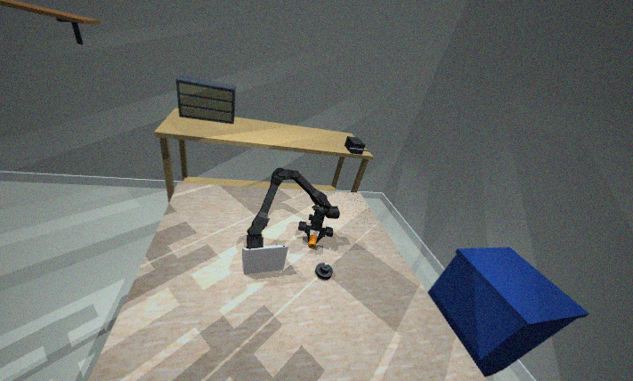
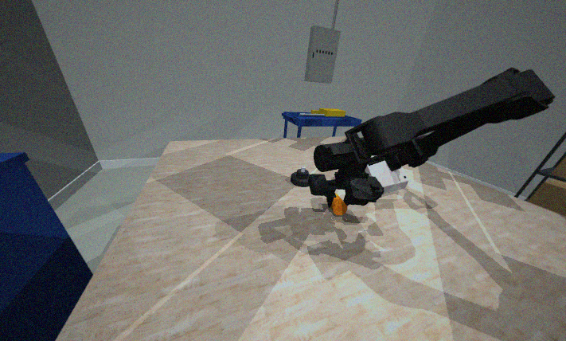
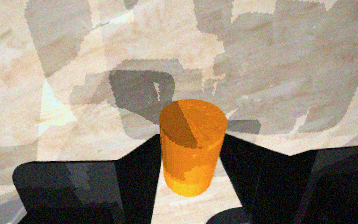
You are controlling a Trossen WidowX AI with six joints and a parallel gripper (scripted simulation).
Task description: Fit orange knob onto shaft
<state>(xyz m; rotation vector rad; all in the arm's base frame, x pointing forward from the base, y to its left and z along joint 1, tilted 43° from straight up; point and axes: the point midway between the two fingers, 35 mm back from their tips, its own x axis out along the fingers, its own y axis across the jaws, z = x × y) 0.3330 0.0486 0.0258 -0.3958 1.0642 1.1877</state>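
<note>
The pedestal lies 19 cm to the right of my gripper tip, 1 cm behind it and 1 cm above it. Also, from my gripper tip: orange knob: 1 cm to the left, 1 cm above.
</note>
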